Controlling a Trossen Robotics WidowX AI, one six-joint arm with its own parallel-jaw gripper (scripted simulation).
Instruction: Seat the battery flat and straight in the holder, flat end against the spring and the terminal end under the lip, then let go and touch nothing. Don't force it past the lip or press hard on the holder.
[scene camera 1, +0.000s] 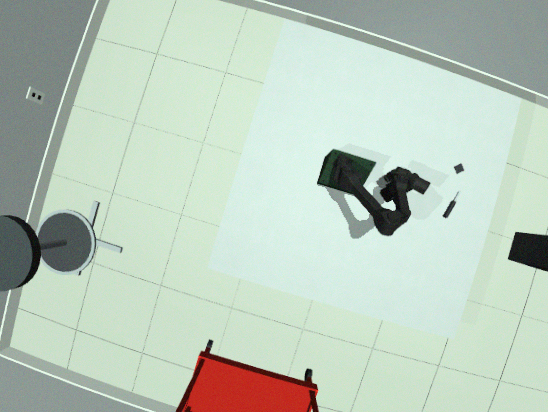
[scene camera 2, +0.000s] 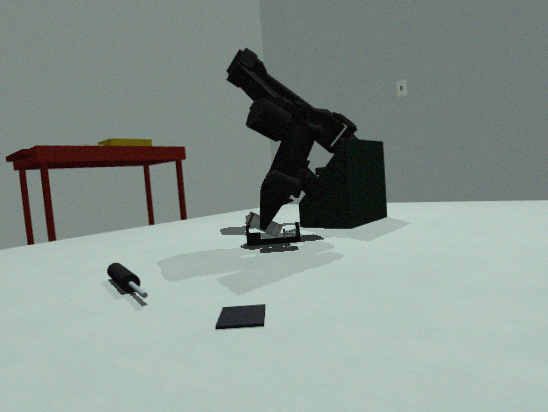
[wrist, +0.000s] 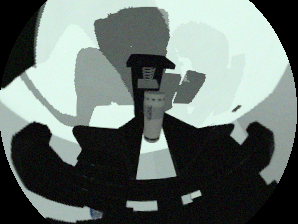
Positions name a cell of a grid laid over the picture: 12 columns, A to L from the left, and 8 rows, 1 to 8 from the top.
Scene:
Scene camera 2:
my gripper: F5
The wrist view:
my gripper: G5
battery: G4

